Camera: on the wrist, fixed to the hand. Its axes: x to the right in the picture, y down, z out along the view.
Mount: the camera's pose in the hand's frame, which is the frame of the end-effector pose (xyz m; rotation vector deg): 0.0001 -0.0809 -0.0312 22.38 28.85 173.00
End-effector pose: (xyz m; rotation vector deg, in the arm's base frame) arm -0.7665 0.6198 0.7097 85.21 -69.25 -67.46
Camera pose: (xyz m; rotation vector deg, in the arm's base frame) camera -0.7221 0.6342 0.6367 -45.61 -82.04 79.43
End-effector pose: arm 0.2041 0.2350 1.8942 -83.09 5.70 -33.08
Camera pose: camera 0.1665 0.2059 1.9667 23.43 107.35 85.27
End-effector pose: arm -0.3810 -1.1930 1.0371 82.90 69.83 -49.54
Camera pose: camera -0.4619 -1.1646 1.0244 101.11 -85.47 82.85
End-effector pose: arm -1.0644 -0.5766 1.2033 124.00 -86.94 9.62
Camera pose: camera -0.9853 -0.5412 1.2048 86.65 128.62 -76.17
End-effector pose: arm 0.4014 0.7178 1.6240 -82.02 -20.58 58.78
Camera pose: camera 0.4541 0.7122 1.6926 24.81 -115.22 -81.44
